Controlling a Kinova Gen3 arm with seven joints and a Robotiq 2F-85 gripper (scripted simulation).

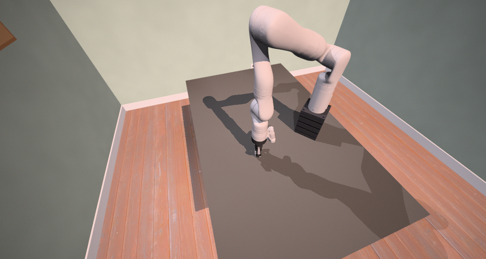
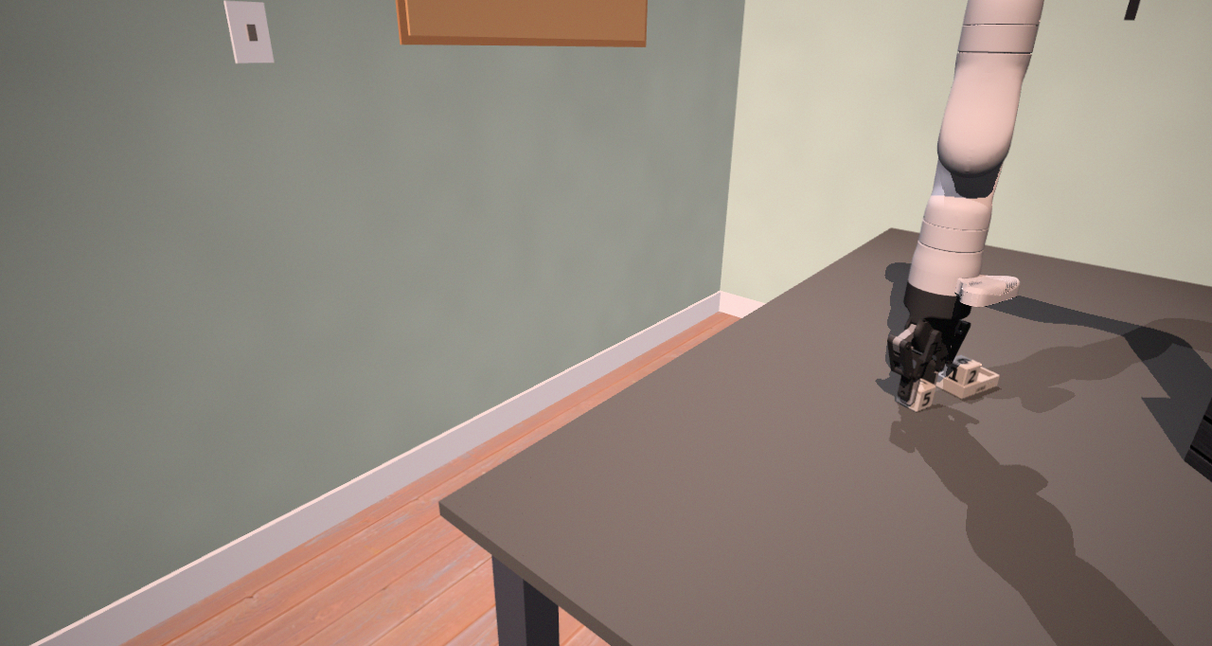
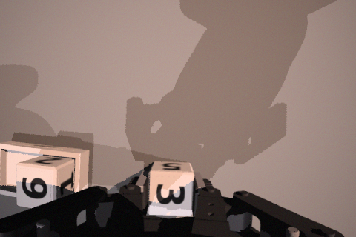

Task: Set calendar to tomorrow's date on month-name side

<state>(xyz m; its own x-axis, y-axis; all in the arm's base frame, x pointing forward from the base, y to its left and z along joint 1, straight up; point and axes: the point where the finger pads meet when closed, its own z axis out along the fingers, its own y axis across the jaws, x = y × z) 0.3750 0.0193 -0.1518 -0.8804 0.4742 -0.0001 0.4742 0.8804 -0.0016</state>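
Right now the cube is 10 mm below my hand. Also, from my hand: pale tray (50 mm behind, 100 mm to the right, 20 mm below).
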